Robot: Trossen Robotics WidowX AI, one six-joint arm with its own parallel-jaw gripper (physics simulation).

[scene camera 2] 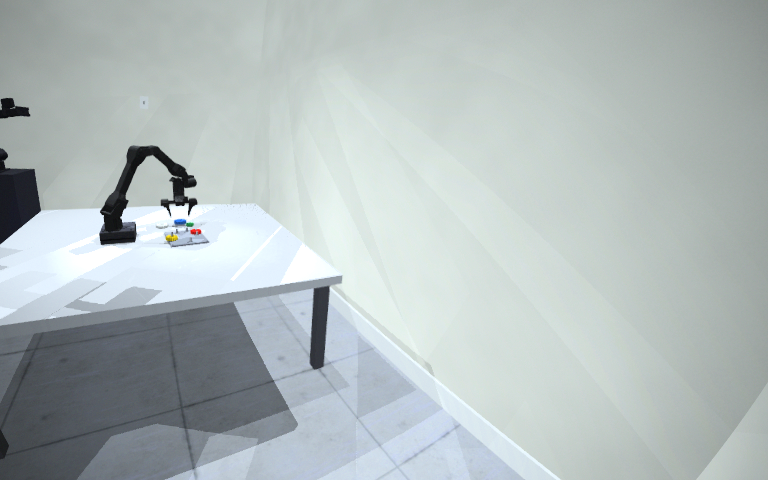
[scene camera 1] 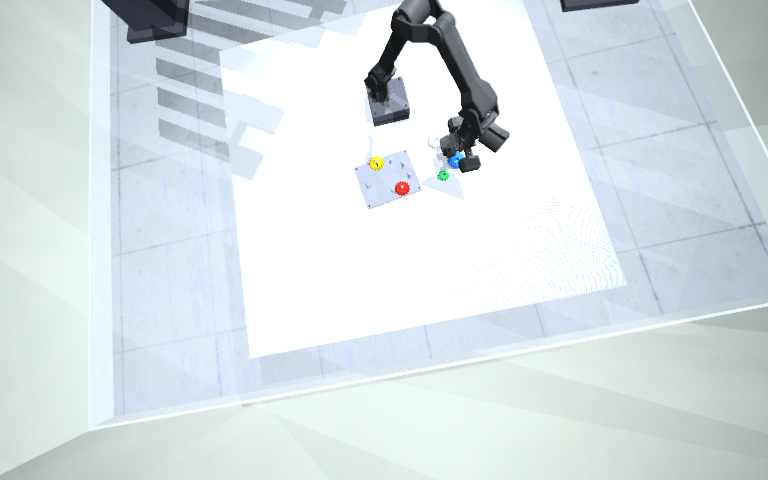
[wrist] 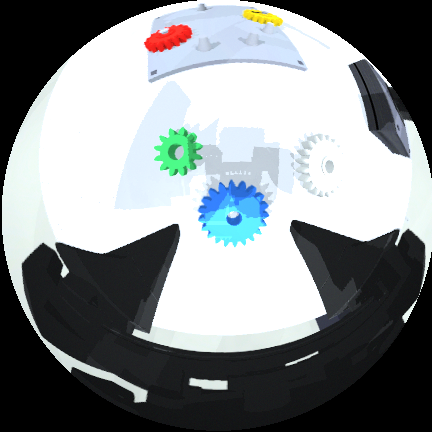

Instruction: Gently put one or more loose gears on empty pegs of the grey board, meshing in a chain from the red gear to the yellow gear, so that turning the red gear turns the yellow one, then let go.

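Where they show: gripper, between the fingertips: (scene camera 2: 179, 217) (scene camera 1: 457, 156) (wrist: 236, 227); arm's base, origin of its link: (scene camera 2: 113, 228) (scene camera 1: 380, 93).
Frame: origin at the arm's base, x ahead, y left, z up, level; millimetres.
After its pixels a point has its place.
Observation:
The grey board (scene camera 1: 380, 195) {x 378, y -25, z -48 mm} (scene camera 2: 198, 241) {x 376, y -72, z -48 mm} (wrist: 225, 56) {x 292, y 104, z -48 mm} carries the red gear (scene camera 1: 402, 188) {x 365, y 58, z -30 mm} (scene camera 2: 195, 231) {x 359, y 35, z -33 mm} (wrist: 168, 39) and the yellow gear (scene camera 1: 376, 163) {x 260, y -32, z -30 mm} (scene camera 2: 171, 238) {x 255, y -50, z -37 mm} (wrist: 262, 18), apart, with several empty pegs. The blue gear (scene camera 1: 454, 162) {x 279, y 253, z -39 mm} (scene camera 2: 180, 221) {x 271, y 241, z -38 mm} (wrist: 234, 232) {x 264, y 278, z -39 mm} lies off the board, partly hidden by the arm in scene camera 1. My gripper (scene camera 1: 457, 154) {x 267, y 262, z -21 mm} (scene camera 2: 180, 215) {x 267, y 262, z -21 mm} (wrist: 236, 227) {x 267, y 262, z -21 mm} is open above it, a fingertip to each side. The loose green gear (scene camera 1: 443, 175) {x 329, y 208, z -38 mm} (scene camera 2: 189, 224) {x 321, y 194, z -42 mm} (wrist: 189, 155) {x 310, y 214, z -39 mm} lies between blue gear and board; the loose white gear (scene camera 1: 433, 141) {x 188, y 185, z -40 mm} (scene camera 2: 161, 225) {x 181, y 179, z -41 mm} (wrist: 310, 167) {x 203, y 206, z -41 mm} lies toward the arm's base.
The arm's dark base (scene camera 1: 390, 113) {x 83, y 32, z -3 mm} (scene camera 2: 117, 233) {x 26, y -45, z -9 mm} (wrist: 377, 107) stands on the white table (scene camera 1: 317, 271) {x 644, y -271, z -56 mm} (scene camera 2: 271, 266) {x 668, y -390, z -56 mm}, close behind the board. In scene camera 2 a dark cabinet (scene camera 2: 16, 198) stands beyond the table at the far left.

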